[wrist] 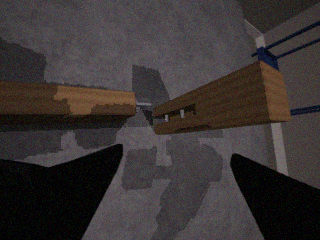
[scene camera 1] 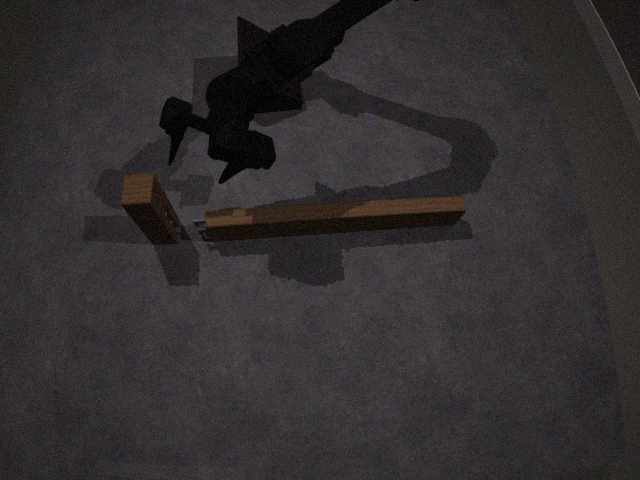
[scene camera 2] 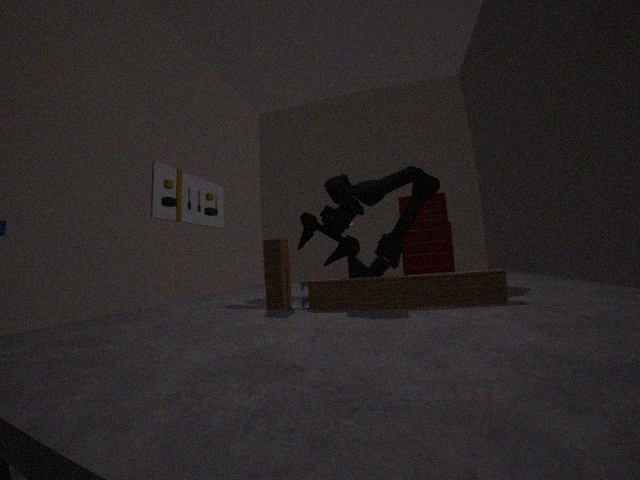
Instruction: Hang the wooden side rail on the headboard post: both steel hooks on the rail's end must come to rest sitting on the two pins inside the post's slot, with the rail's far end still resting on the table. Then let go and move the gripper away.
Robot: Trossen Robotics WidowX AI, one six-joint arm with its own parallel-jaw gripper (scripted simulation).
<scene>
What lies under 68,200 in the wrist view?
My gripper.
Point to a headboard post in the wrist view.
254,95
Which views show my gripper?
The wrist view, scene camera 1 and scene camera 2: all of them.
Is my gripper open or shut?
Open.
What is my gripper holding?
Nothing.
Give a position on a headboard post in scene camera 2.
276,251
</scene>
